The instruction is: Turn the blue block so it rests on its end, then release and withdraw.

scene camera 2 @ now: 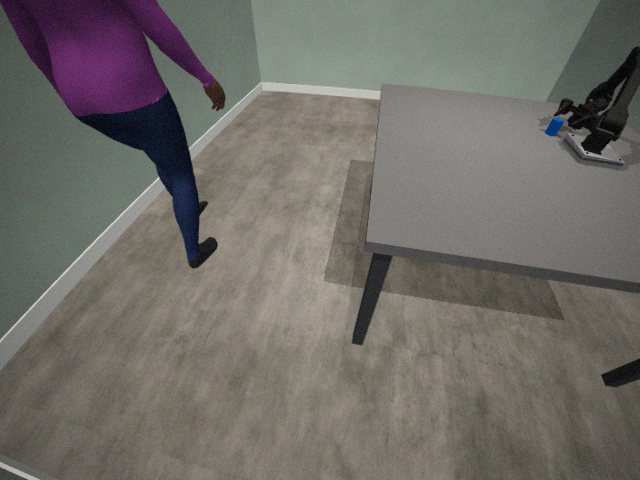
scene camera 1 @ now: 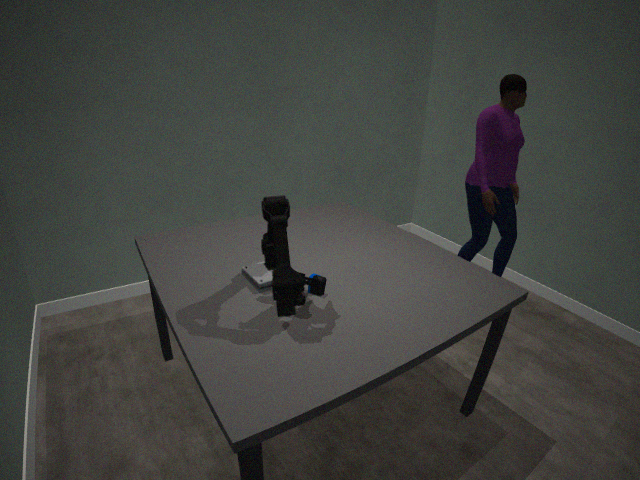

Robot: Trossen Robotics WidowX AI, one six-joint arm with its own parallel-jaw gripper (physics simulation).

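The blue block (scene camera 1: 312,276) (scene camera 2: 554,127) stands on its end on the grey table (scene camera 1: 361,330) (scene camera 2: 465,196), close to the robot's base. It looks upright in the scene camera 2 view. In the scene camera 1 view a dark gripper finger hides most of it. My black gripper (scene camera 1: 301,297) (scene camera 2: 563,115) is open, low over the table and right beside the block, with its fingers spread. Nothing is held. Whether a finger still touches the block cannot be told.
The arm's pale base plate (scene camera 1: 255,275) (scene camera 2: 591,154) is on the table close to the block. A person in a purple top (scene camera 1: 498,147) (scene camera 2: 105,64) is on the floor away from the table. Walls stand behind the table.
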